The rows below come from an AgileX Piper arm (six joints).
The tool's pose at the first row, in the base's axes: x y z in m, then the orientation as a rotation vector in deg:
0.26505, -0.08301, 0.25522, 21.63, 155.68, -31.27
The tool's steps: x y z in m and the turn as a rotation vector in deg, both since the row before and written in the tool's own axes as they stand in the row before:
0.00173, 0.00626, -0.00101, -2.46, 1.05, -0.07
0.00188, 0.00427, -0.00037, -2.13, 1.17, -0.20
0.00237, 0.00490, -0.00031, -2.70, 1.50, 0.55
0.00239, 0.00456, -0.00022, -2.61, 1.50, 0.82
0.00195, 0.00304, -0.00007, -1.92, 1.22, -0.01
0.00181, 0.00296, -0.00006, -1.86, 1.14, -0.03
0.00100, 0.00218, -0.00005, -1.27, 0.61, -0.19
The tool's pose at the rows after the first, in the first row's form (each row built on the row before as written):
0.26521, -0.07669, 0.25342, 21.29, 157.10, -27.83
0.26471, -0.07231, 0.25185, 20.88, 158.57, -24.84
0.26389, -0.06722, 0.25008, 21.46, 160.13, -20.80
0.26296, -0.06238, 0.24857, 22.42, 161.52, -16.77
0.26203, -0.05904, 0.24756, 22.29, 162.77, -13.89
0.26118, -0.05578, 0.24673, 22.12, 163.90, -11.08
0.26084, -0.05344, 0.24630, 21.72, 164.52, -9.20

